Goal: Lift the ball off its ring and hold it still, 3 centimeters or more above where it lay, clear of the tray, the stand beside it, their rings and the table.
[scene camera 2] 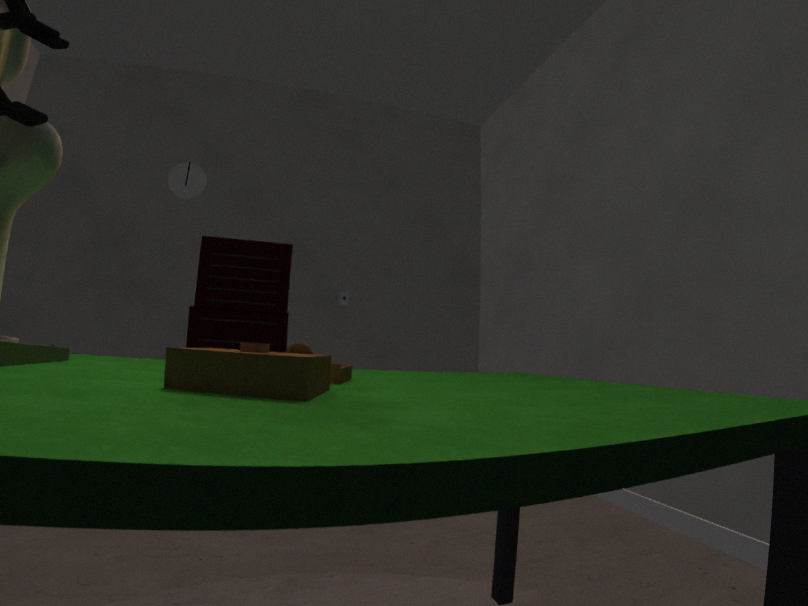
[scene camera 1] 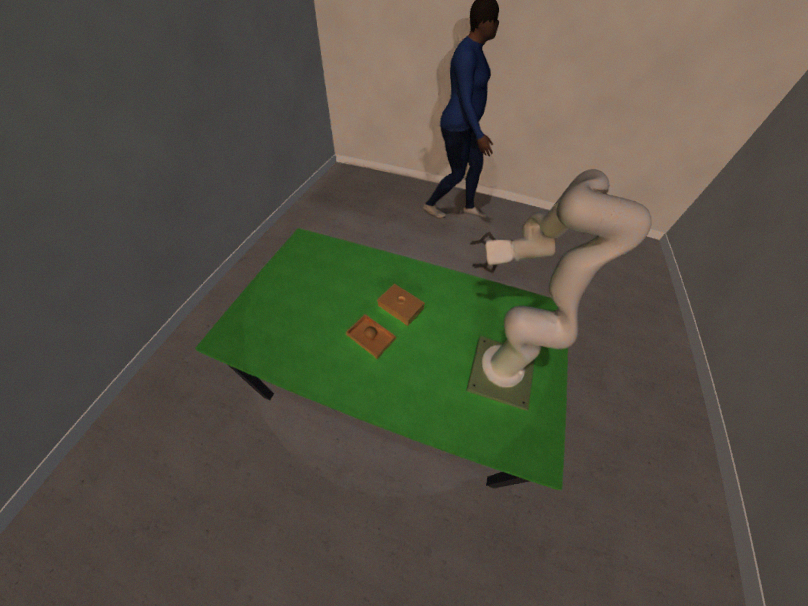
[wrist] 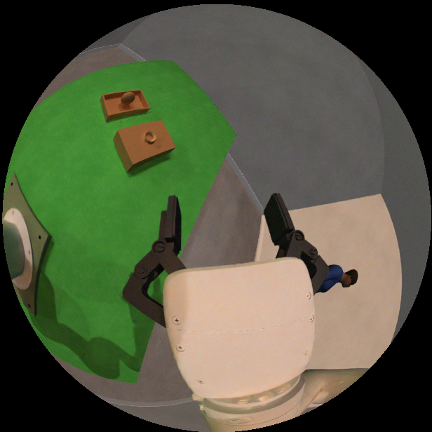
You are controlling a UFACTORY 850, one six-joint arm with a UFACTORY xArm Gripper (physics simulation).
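A brown ball (scene camera 1: pixel 370 332) (scene camera 2: pixel 300 348) (wrist: pixel 128 98) sits in a shallow orange-brown tray (scene camera 1: pixel 362 346) (scene camera 2: pixel 341 373) (wrist: pixel 127 114); the ring under it is mostly hidden by the ball. A taller block-shaped stand (scene camera 1: pixel 412 307) (scene camera 2: pixel 241 375) (wrist: pixel 134 147) is beside the tray, with a small raised ring (scene camera 1: pixel 401 299) (scene camera 2: pixel 254 347) (wrist: pixel 150 137) on its top. In scene camera 2 the stand hides most of the tray and the ball's lower part. My gripper (scene camera 1: pixel 473 254) (scene camera 2: pixel 54 82) (wrist: pixel 225 202) is open and empty, high up and well away from the ball, near the table's far side.
The green table (scene camera 1: pixel 293 293) (scene camera 2: pixel 522 417) (wrist: pixel 75 165) carries the arm's base plate (scene camera 1: pixel 489 391) (wrist: pixel 40 240). A person in blue (scene camera 1: pixel 466 84) (wrist: pixel 334 278) stands beyond the table. A dark red cabinet-like thing (scene camera 2: pixel 241 273) stands behind the table in scene camera 2.
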